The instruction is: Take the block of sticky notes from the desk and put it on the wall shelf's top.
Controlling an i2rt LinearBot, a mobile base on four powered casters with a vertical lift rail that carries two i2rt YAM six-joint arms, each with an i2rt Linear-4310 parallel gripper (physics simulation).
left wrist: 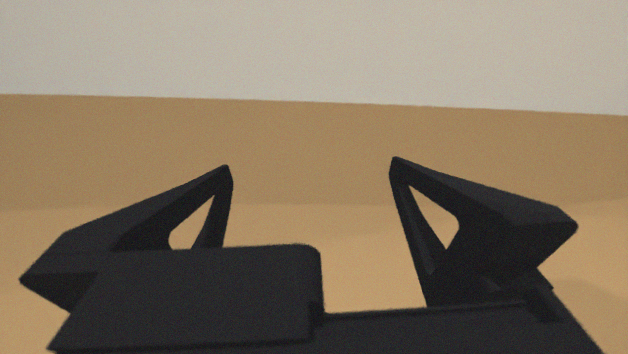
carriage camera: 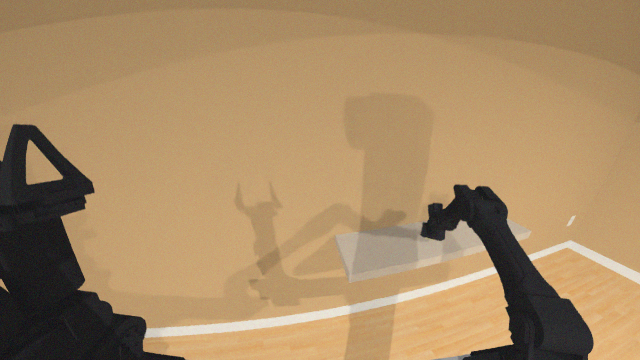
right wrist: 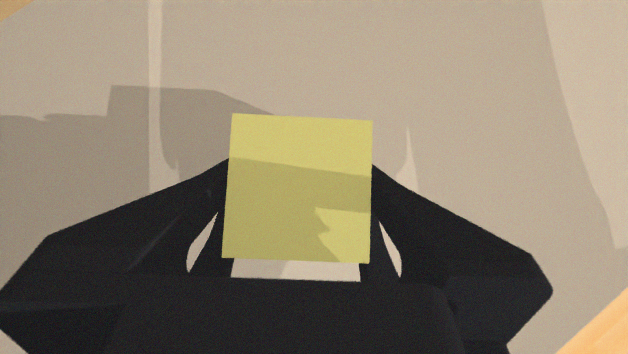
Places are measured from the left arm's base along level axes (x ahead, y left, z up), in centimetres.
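Where they show: left gripper, between the fingertips: (left wrist: 311,169); right gripper, between the fingertips: (right wrist: 301,168).
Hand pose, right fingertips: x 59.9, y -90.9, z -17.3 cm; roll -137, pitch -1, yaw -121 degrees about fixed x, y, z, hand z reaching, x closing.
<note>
After its pixels a point has its place.
The block of sticky notes (right wrist: 299,187) @[x 59.1, y -90.3, z -14.2 cm] is a yellow square between the fingertips of my right gripper (carriage camera: 433,230) @[x 59.9, y -90.9, z -17.3 cm] (right wrist: 301,168) @[x 59.9, y -90.9, z -17.3 cm], which is shut on it. The notes cannot be made out in the carriage view. The wall shelf (carriage camera: 370,255) @[x 49.4, y -55.9, z -18.2 cm] (right wrist: 475,90) @[x 59.3, y -99.6, z -18.2 cm] is a pale grey slab on the tan wall. In the right wrist view its top fills most of the background behind the notes. My right gripper is over the shelf; the height of the gap is hard to tell. My left gripper (left wrist: 311,169) @[x 4.1, y -0.5, z 43.6 cm] is open and empty; part of it shows at the far left of the carriage view. The desk does not show.
The tan wall (carriage camera: 175,125) @[x 55.2, y 21.8, z 41.9 cm] (left wrist: 310,135) @[x 58.9, y -1.7, z 119.3 cm] lies behind the shelf and carries shadows of the robot. A white strip (carriage camera: 240,322) @[x 54.2, y 23.5, z -84.2 cm] runs along its base beside the wooden floor (carriage camera: 450,320) @[x 54.5, y -123.9, z -93.2 cm]. A pale grey surface (left wrist: 310,50) @[x 32.9, y -6.2, z 150.6 cm] spans the top of the left wrist view.
</note>
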